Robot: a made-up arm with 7 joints.
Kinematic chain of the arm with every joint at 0, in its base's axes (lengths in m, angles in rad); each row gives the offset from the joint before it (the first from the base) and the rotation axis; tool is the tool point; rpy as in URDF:
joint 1: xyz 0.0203 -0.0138 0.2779 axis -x
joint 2: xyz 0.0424 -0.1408 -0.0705 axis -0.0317 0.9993 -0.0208
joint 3: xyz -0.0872 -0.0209 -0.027 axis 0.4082 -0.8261 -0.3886
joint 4: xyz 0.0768 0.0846 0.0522 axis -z
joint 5: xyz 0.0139 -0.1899 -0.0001 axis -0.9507 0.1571 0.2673
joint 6: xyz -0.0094 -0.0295 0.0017 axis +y
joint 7: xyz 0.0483 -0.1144 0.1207 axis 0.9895 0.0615 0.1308
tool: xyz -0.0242 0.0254 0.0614 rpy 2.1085 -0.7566 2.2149
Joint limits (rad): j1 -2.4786..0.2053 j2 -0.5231..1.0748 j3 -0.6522..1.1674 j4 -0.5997..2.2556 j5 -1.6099..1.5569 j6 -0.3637..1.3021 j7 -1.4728..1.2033
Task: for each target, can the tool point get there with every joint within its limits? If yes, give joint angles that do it. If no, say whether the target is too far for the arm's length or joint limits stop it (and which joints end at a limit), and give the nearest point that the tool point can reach.
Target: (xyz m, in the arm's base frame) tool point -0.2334 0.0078 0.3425
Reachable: yes | joints -0.5759 0.7931 0.8114 1.9862 -0.9750 0.9993 -0.3060
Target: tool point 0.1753 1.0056 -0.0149
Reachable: no: too far | nearest point 0.0443 0.5415 0.1009 | short by 0.496 m
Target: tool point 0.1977 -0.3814 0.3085
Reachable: yes | joints -0.0306 0.7640 -0.1890 0.6466 0.4351 0.8261 0.3005
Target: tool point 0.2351 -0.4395 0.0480
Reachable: yes | joints -0.4884 0.9479 0.7452 -0.2226 0.0733 1.0638 0.4784
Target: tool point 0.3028 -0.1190 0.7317
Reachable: no: joint limits stop it (at a limit: joint 1, joint 2, joint 3, joint 7) | nearest point 0.2055 -0.1174 0.6062 | short by 0.159 m
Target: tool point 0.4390 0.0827 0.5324
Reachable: no: joint limits stop it (at a limit: joint 1, joint 3, joint 4, joint 6) | nearest point 0.3496 0.1222 0.4429 | short by 0.133 m
